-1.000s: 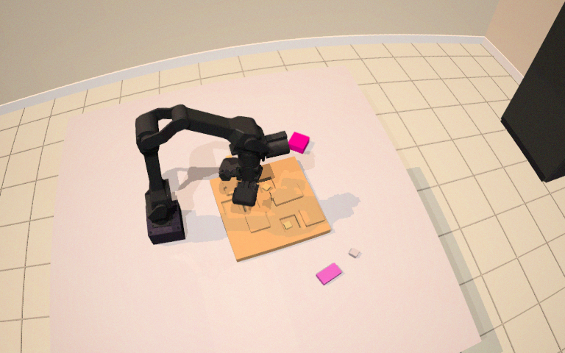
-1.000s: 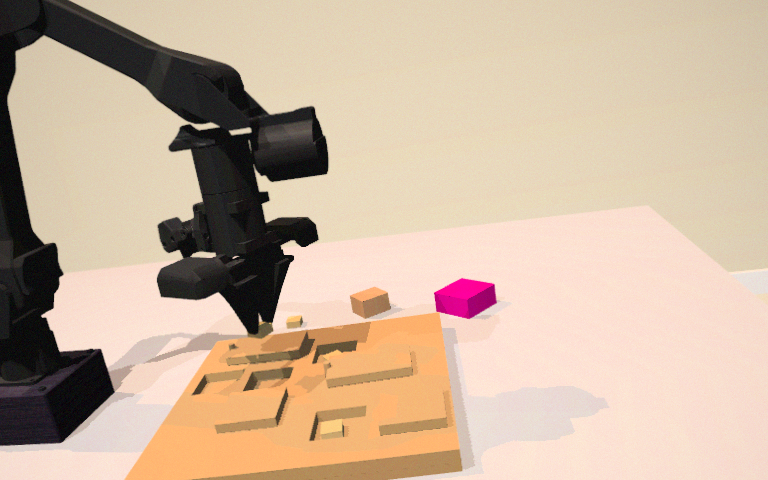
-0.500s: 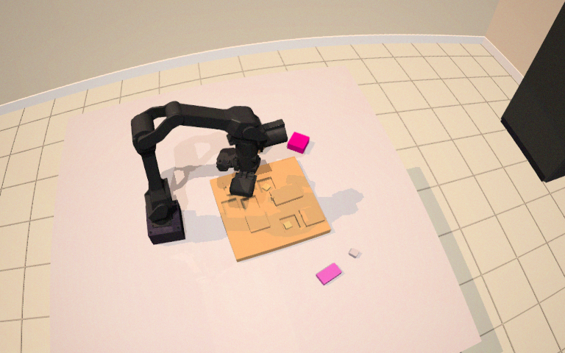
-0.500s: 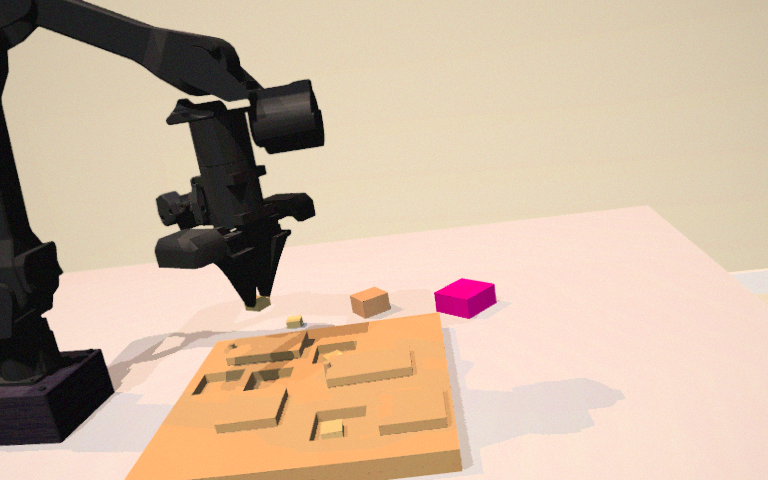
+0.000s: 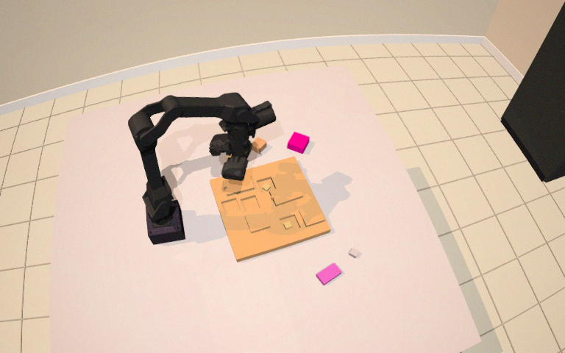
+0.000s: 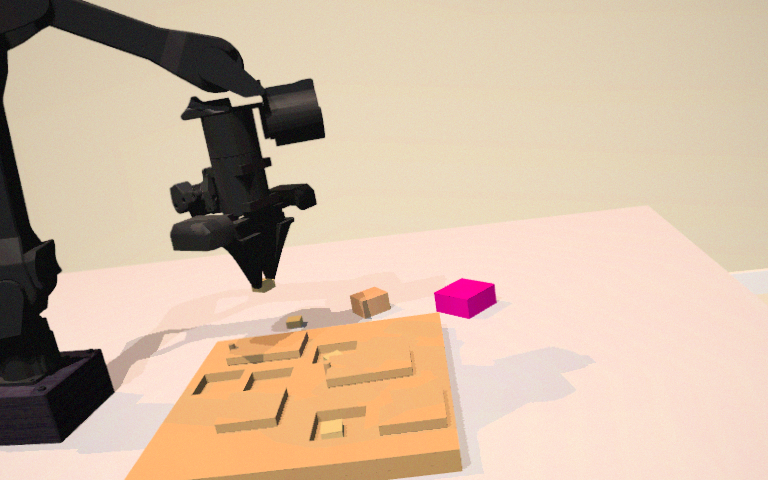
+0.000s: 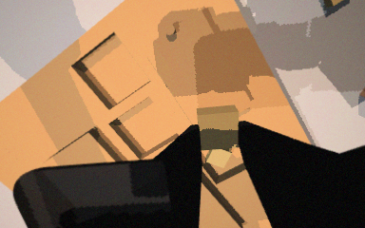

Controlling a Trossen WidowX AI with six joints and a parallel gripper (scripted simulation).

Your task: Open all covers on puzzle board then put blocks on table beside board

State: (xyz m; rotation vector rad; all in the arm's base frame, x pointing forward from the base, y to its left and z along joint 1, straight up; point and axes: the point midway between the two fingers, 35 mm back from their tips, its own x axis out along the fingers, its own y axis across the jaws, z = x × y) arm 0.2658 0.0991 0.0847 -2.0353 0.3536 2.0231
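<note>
My gripper tip is now 16 cm to the right of the orange block, 10 cm above it and 8 cm short of it. The rest, counted from my gripper tip: flat pink piece 34 cm to the right, 19 cm ahead, 10 cm below; magenta block 22 cm ahead, 15 cm to the left, 10 cm below; grey block 29 cm to the right, 29 cm ahead, 10 cm below.
</note>
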